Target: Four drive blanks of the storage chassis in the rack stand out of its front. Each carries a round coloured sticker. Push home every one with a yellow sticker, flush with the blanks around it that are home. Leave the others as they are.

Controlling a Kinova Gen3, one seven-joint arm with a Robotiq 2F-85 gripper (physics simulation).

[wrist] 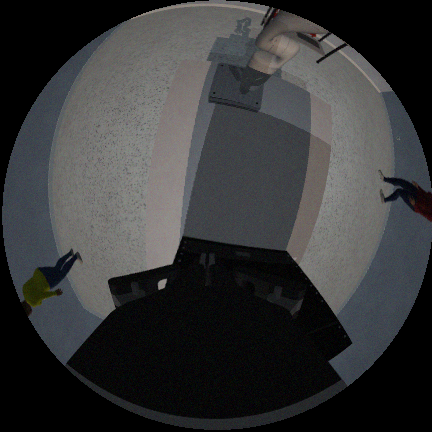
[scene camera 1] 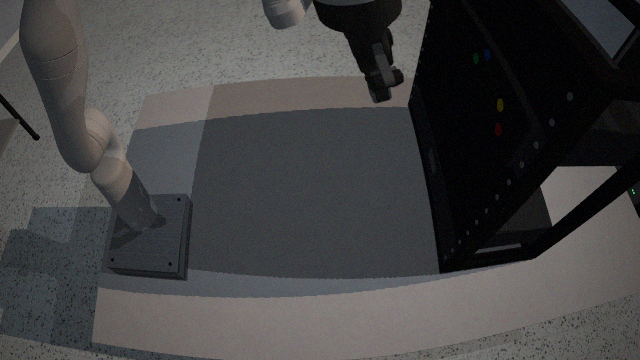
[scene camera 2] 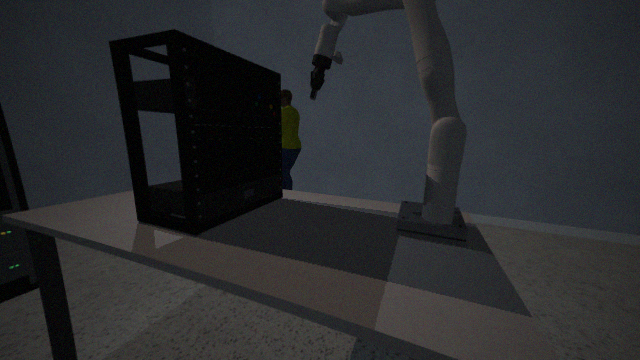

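The dark rack holds the chassis; its blank edges are too dark to make out. In scene camera 1, a green sticker and a blue sticker sit close together, with a yellow sticker and a red sticker nearer the camera. Scene camera 2 faintly shows the blue sticker, green sticker, yellow sticker and red sticker. How far each blank stands out cannot be told. My gripper is shut and empty, apart from the rack front. Stickers do not show in the wrist view.
The arm's base plate is on the table, across from the rack. A person in yellow stands beyond the table. A person in red shows at the wrist view's right edge.
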